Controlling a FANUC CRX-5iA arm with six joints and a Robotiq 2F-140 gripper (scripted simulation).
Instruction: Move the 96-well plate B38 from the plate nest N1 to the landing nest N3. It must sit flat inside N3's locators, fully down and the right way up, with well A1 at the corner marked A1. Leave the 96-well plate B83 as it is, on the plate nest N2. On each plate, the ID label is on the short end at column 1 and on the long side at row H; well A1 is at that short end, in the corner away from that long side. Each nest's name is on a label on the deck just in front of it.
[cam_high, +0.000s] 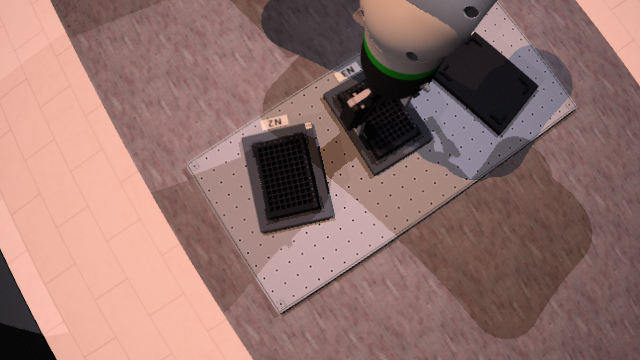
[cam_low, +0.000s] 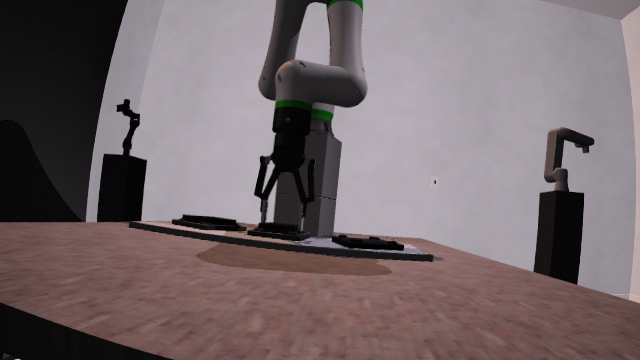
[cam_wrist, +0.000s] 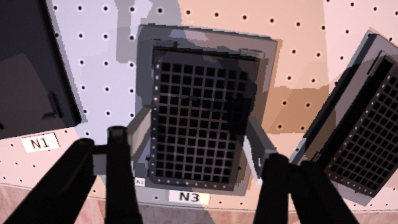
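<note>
The landing nest N3 lies 40 mm below my hand. The rest, counted from my hand: A1 mark: 70 mm behind, 60 mm to the left, 30 mm below; N2 label: 150 mm to the right, 90 mm behind, 40 mm below; N3 label: 100 mm behind, 40 mm below.
</note>
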